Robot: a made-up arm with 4 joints.
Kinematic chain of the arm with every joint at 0, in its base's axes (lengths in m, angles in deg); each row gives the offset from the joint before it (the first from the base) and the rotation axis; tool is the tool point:
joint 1: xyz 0 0 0.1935 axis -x
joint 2: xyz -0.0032 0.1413 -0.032 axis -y
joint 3: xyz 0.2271 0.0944 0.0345 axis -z
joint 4: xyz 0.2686 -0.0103 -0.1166 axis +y
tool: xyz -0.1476 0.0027 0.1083
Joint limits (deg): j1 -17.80..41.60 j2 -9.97..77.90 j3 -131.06..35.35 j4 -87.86..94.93
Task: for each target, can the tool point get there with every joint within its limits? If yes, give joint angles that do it. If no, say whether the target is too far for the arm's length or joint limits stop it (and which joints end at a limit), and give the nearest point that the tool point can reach.
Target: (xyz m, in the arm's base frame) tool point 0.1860 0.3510 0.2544
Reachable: yes | joints 14.14 48.66 -75.77 -18.17
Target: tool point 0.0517 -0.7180 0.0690
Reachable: no: joint limits stop it (at a limit: joint 1, joint 2, joint 3, joint 4) | nearest point 0.3015 -0.1042 -0.1346 | short by 0.693 m
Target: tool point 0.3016 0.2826 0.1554
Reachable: yes | joints 8.63 21.19 -40.13 -34.35
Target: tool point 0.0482 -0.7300 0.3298
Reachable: no: joint limits stop it (at a limit: joint 1, joint 3, joint 4) | nearest point 0.0687 -0.1506 0.6768 | short by 0.676 m
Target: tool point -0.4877 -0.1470 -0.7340
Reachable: no: too far | nearest point 0.0869 0.0835 -0.2509 | short by 0.785 m
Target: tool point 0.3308 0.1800 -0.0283
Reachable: yes | joints 23.14 6.53 -14.94 -54.23
